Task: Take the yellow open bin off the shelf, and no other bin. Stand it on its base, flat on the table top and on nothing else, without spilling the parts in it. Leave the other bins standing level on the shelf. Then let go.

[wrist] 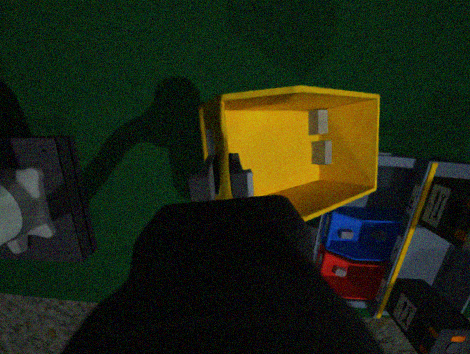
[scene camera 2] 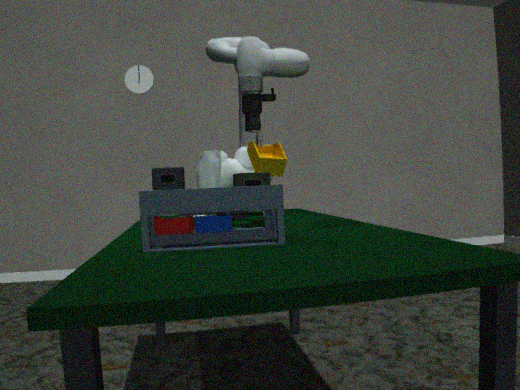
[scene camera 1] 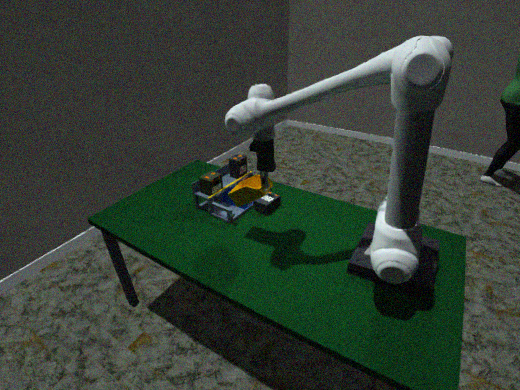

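Observation:
The yellow open bin hangs in the air, tilted, on the robot's side of the shelf. My gripper is shut on its end wall. Two light grey parts lie inside at the far end. The grey shelf stands on the green table top. The blue bin and the red bin sit side by side on its lower level. The yellow bin hides the red one in scene camera 1.
Two dark cases stand on the shelf's upper level. A dark box with a pale top stands on the table beside the shelf, close to the yellow bin in scene camera 1. A person stands beyond the table.

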